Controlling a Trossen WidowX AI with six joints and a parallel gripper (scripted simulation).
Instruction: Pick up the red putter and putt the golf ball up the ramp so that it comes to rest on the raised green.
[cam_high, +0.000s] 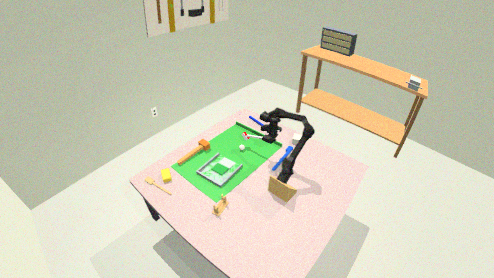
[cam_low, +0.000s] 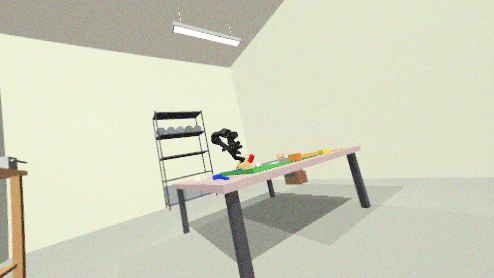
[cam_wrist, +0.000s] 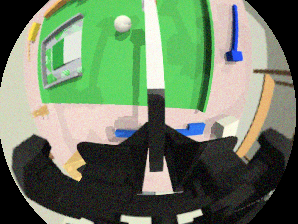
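Right now the putter is 120 mm ahead of my gripper tip. The rest, counted from my gripper tip: yellow block (460 mm ahead, 620 mm to the left, 110 mm below); then white box (100 mm behind, 290 mm to the right, 100 mm below).
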